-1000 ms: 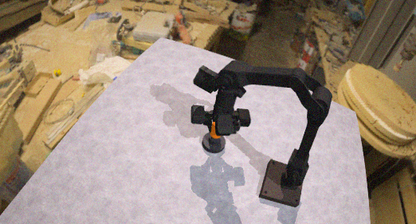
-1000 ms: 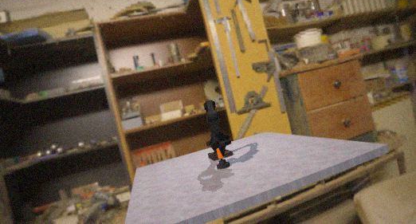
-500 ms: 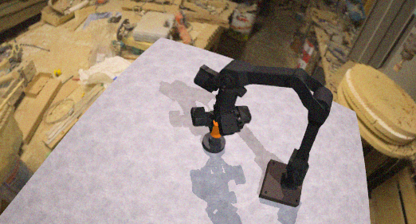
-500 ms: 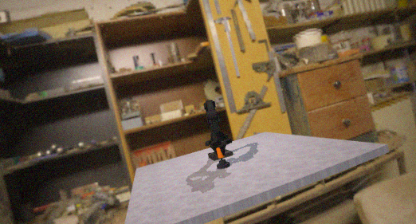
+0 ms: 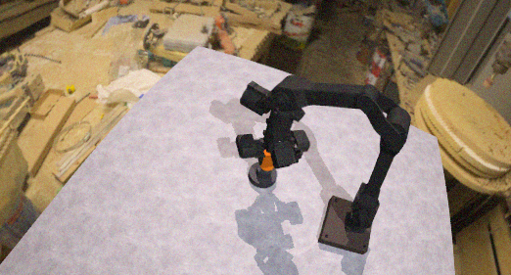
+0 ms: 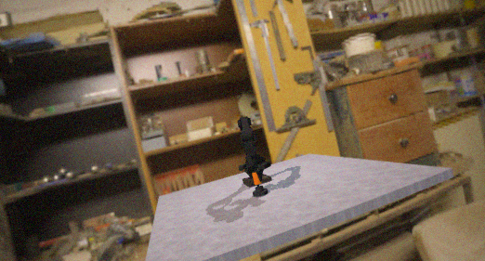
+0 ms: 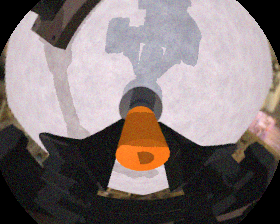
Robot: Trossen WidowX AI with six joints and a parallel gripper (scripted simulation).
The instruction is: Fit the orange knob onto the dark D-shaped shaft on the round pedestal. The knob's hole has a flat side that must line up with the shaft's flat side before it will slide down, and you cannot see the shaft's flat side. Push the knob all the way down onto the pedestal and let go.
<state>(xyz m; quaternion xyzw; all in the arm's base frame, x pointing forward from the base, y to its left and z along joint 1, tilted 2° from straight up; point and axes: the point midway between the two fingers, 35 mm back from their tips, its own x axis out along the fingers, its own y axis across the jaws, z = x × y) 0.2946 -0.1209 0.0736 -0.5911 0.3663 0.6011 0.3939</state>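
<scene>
The round dark pedestal is 40 mm below my gripper tip. From my gripper tip the other things lie so: orange knob: 20 mm above.
</scene>
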